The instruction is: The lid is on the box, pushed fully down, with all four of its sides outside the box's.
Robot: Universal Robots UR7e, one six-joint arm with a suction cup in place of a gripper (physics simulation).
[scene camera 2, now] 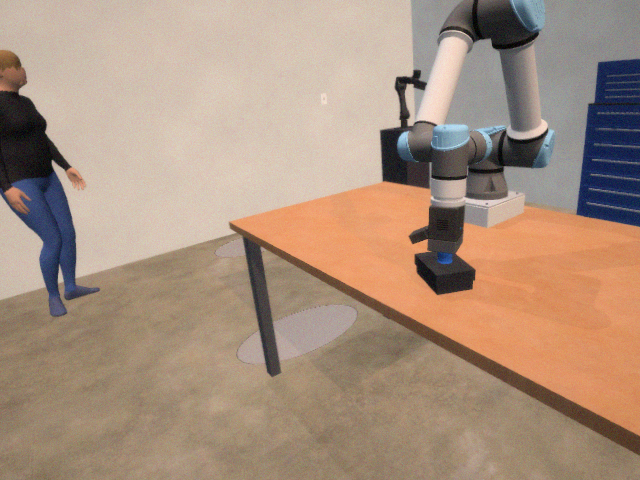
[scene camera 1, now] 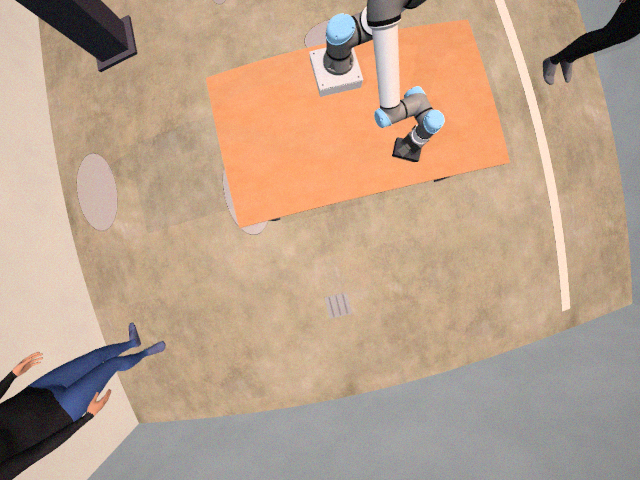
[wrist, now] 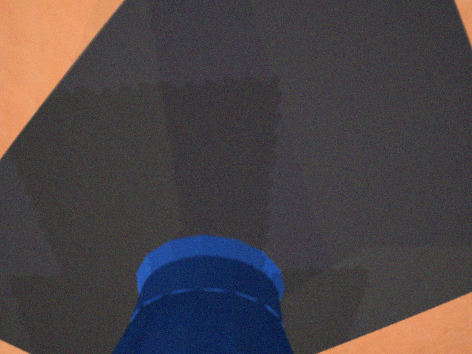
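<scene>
The black lid lies level on the black box. In the scene camera 2 view the lid's rim stands slightly out past the box at the right corner, and a low strip of the box shows below it. The far sides are hidden, and I cannot tell whether the lid is fully down. My gripper's blue suction cup is upright and touches the lid's top, with suction holding it. In the wrist view the lid's dark top hides the box.
The box stands on the orange table, near its long edge. The arm's white base is on the table behind. A person stands away from the table. A blue drawer cabinet is behind at the right.
</scene>
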